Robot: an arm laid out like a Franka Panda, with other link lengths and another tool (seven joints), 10 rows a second.
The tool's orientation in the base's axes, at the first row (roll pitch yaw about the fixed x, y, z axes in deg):
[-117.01 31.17 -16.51]
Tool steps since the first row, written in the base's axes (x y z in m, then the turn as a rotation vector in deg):
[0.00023 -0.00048 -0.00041 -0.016 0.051 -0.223]
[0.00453 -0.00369 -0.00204 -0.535 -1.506 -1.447]
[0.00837 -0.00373 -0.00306 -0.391 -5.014 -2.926]
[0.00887 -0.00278 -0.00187 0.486 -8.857 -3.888]
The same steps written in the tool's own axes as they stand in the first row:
[0.00052 0.00033 -0.00028 0.090 0.164 0.133]
[0.00567 0.00009 -0.00248 0.676 1.867 -0.840]
[0.00936 -0.00131 -0.00201 2.413 3.980 -3.492]
[0.00892 -0.00279 -0.00159 4.565 5.382 -6.633]

